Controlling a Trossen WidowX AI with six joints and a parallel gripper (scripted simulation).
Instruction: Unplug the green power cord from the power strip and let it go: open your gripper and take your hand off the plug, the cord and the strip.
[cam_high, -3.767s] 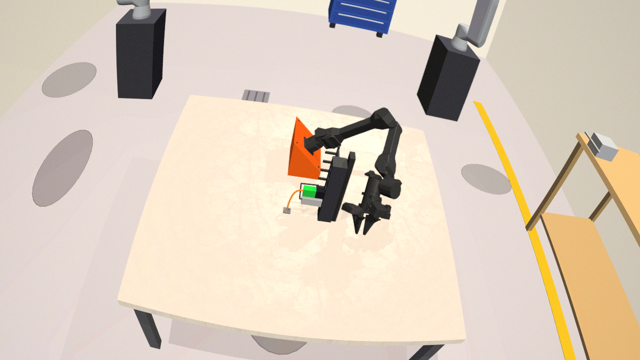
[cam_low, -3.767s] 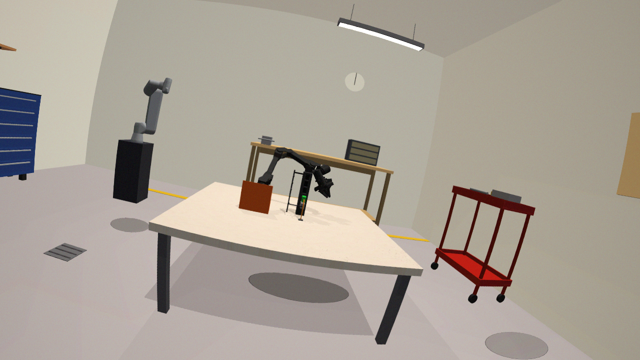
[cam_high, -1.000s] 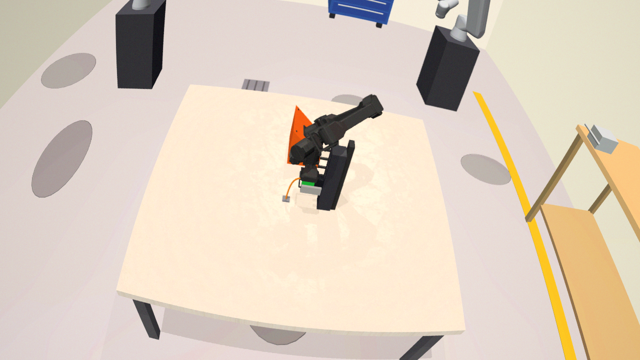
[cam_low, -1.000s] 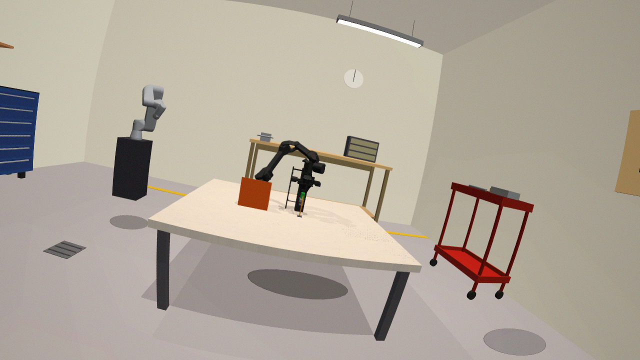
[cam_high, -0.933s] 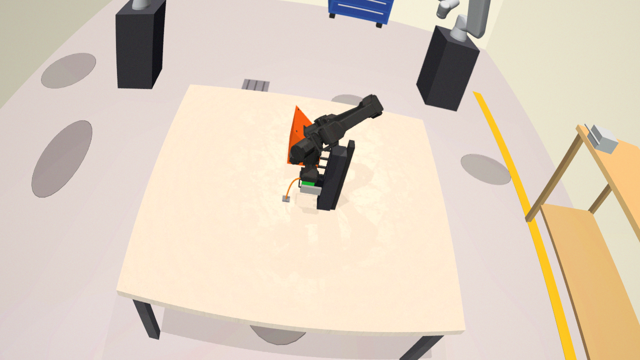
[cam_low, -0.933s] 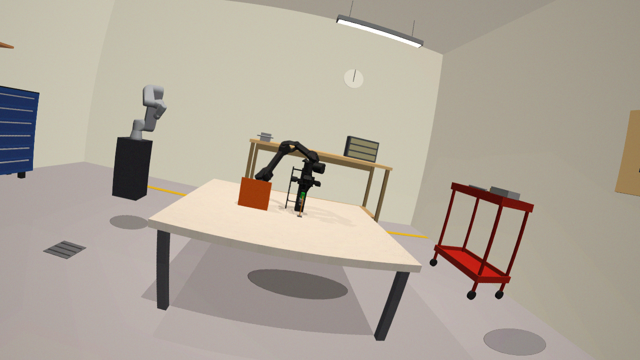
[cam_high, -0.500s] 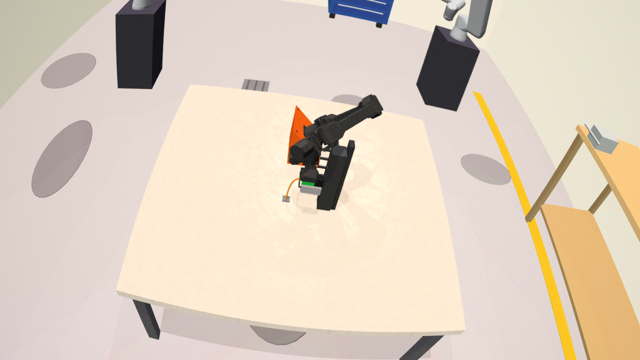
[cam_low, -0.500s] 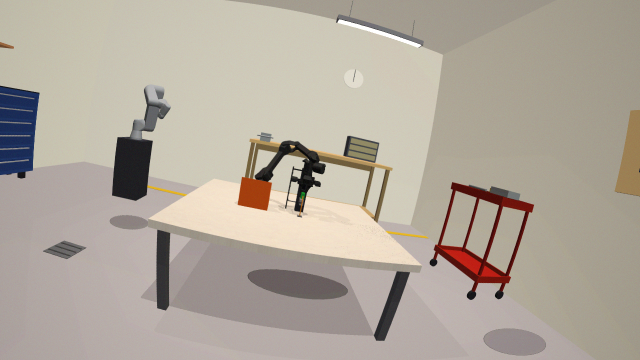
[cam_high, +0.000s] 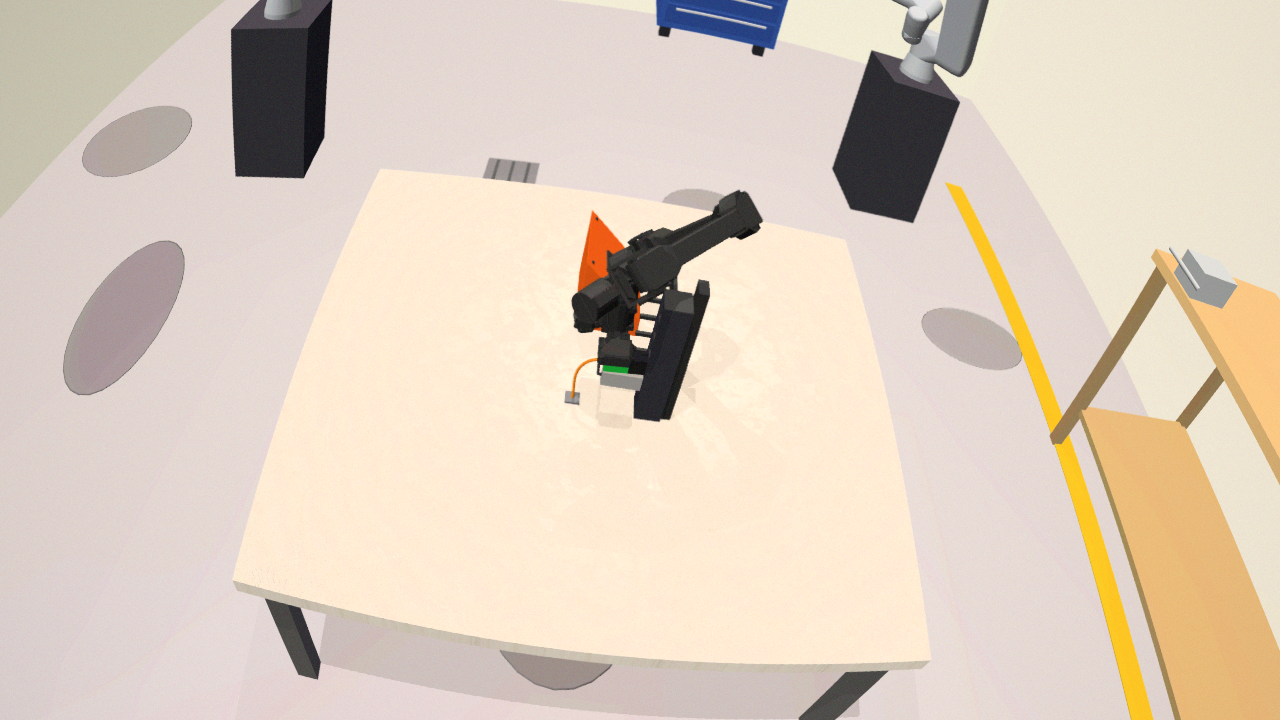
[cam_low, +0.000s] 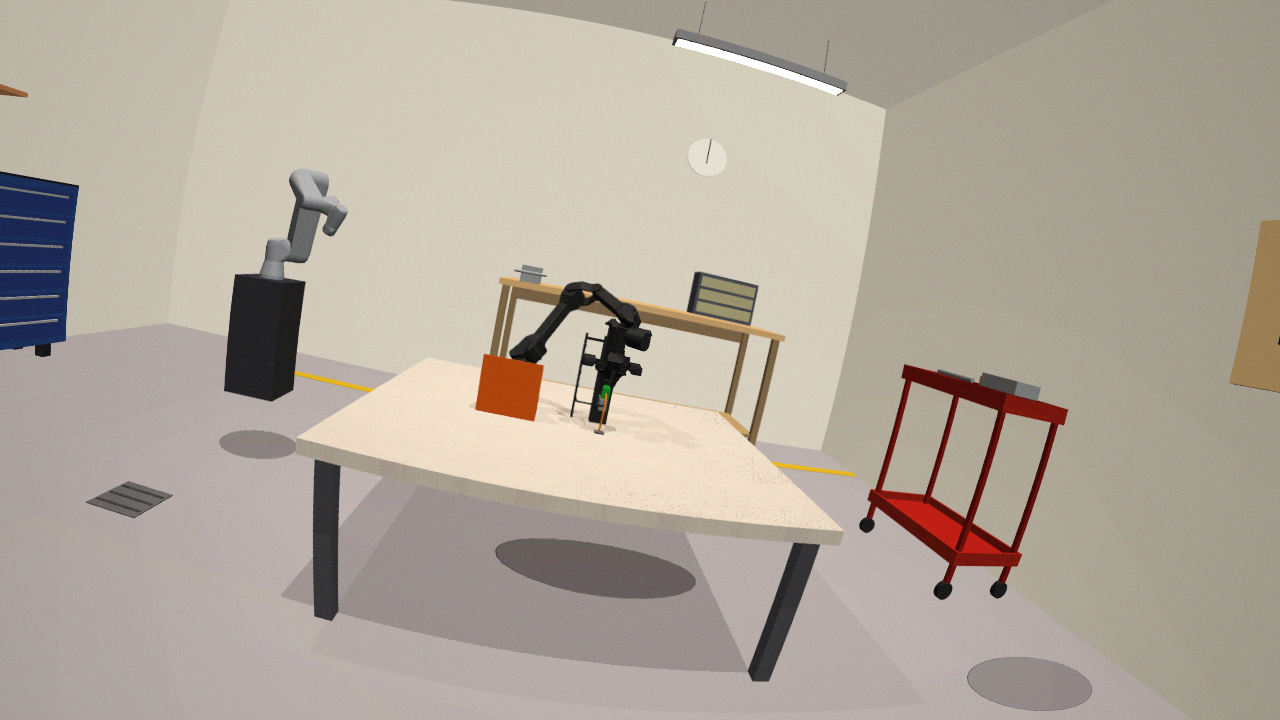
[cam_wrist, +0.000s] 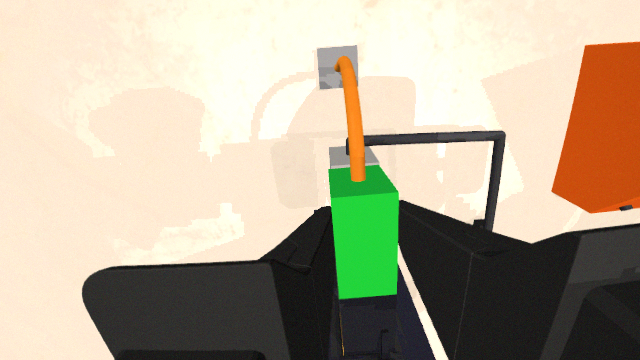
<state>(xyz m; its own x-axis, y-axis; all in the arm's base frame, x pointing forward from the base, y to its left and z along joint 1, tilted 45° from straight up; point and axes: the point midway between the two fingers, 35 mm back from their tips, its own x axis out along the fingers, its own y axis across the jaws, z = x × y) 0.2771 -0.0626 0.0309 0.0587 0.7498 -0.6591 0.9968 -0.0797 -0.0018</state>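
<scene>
Now: gripper tip 30 mm to the right of the green plug.
</scene>
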